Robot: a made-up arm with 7 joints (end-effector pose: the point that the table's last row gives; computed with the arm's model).
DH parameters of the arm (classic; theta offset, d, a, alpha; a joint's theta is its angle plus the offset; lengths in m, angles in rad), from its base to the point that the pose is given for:
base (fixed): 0 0 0 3.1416
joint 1: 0 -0.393 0 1.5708
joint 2: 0 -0.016 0 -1.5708
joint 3: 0 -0.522 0 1.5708
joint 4: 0 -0.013 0 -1.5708
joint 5: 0 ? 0 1.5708
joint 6: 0 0 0 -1.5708
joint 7: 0 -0.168 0 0
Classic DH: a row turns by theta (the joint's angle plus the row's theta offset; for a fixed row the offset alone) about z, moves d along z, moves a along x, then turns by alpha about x.
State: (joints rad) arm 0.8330 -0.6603 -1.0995 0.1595 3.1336 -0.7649 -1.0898
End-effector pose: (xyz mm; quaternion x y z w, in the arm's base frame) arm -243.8 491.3 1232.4 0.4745 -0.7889 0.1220 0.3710
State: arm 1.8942 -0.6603 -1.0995 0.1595 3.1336 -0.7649 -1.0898
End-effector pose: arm 309.9 452.5 1232.4 0.0101 -0.9205 -0.0825 0.3817
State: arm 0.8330 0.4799 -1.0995 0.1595 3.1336 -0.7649 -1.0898
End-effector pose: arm 476.0 -300.5 1222.8 0.5919 -0.5781 -0.3846 0.4092
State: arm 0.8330 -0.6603 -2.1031 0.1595 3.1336 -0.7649 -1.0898
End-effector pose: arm -337.9 603.7 1118.6 0.6687 -0.4062 0.3008 0.5453
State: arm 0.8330 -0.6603 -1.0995 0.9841 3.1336 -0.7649 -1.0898
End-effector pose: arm 127.5 452.7 1080.7 0.2820 -0.6972 -0.0832 0.6539
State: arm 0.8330 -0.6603 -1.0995 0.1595 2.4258 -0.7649 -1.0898
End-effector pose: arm -281.4 546.2 1186.9 0.6576 -0.5289 0.2102 0.4936
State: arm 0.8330 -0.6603 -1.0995 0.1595 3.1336 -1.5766 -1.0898
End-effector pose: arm -162.2 443.7 1139.2 0.2839 -0.6997 -0.0774 0.6510
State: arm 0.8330 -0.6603 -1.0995 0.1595 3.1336 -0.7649 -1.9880
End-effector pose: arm -243.8 491.3 1232.4 0.7700 -0.5046 -0.0512 0.3871
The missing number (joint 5, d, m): -0.368
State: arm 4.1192 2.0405 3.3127 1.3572 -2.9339 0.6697 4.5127
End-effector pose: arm -525.1 680.3 475.0 -0.1885 0.7631 -0.5843 0.2020
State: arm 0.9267 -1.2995 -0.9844 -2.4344 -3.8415 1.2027 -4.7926
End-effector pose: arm -257.8 -48.0 416.4 -0.8504 -0.0393 0.2577 0.4571
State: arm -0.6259 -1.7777 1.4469 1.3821 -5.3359 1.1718 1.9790
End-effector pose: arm -117.6 -667.7 206.1 0.4081 -0.2148 -0.8371 0.2941
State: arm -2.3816 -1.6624 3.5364 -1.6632 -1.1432 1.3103 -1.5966
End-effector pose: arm 626.6 -181.3 673.1 -0.3968 -0.5402 0.6495 0.3589
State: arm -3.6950 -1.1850 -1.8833 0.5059 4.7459 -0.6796 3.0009
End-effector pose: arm 874.0 249.1 790.8 0.2014 -0.9029 -0.1920 0.3277
